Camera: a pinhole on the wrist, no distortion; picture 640 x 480 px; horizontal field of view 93.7 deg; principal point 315.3 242.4 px. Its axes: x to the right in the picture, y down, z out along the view. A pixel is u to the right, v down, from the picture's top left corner.
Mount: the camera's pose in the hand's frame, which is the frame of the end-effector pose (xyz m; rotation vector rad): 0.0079 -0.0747 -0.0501 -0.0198 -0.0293 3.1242
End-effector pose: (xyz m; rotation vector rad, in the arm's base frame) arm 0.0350 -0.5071 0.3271 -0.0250 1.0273 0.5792
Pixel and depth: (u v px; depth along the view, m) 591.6 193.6 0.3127
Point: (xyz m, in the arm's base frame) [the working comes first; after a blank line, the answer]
In the camera's frame: 0.2880 -0.0509 0.3127

0.1460 -0.5796 0.6887
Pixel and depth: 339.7 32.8 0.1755
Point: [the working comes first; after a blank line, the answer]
In the camera's frame: 0.0143 -0.1226 0.1755

0.1135 -0.4356 0.4110
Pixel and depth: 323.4 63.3 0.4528
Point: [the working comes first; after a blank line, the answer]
In the camera's frame: 0.0122 -0.2703 0.4528

0.2712 -0.2344 0.5937
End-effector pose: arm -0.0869 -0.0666 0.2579 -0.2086 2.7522 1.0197
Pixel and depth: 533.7 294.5 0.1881
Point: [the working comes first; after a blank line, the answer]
In the camera's frame: 0.1369 0.0327 0.1881

0.0814 -0.0510 0.1199
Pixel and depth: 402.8 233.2 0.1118
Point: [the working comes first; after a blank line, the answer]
In the camera's frame: 0.0326 -0.0034 0.1118

-0.0387 -0.0795 0.1728
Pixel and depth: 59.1 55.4 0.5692
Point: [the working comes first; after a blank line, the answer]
In the camera's frame: -0.4861 -0.3548 0.5692

-0.5446 0.4476 -0.0881
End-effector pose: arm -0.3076 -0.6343 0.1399 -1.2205 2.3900 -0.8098
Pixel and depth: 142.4 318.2 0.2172
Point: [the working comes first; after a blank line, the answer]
In the camera's frame: -0.1252 0.0549 0.2172

-0.2086 -0.8597 0.0886
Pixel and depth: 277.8 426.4 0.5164
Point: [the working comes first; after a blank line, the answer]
In the camera's frame: -0.0646 0.3168 0.5164

0.1524 -1.0264 0.0281
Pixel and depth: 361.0 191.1 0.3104
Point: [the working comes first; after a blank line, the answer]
In the camera's frame: 0.0473 -0.0531 0.3104

-0.1291 -0.6992 -0.0455
